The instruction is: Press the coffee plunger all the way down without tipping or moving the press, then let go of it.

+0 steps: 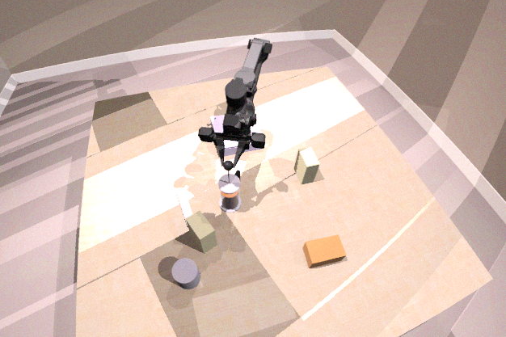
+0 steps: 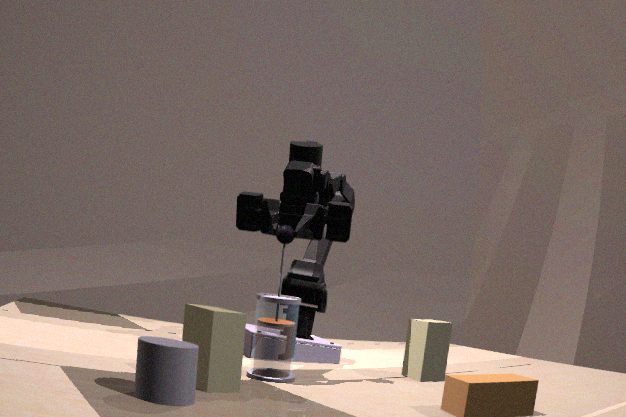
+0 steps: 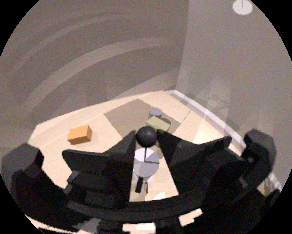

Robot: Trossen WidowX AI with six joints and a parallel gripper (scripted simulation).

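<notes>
Now: gripper tip 12 cm above the coffee press, 3 cm past it and 1 cm to the right of it.
</notes>
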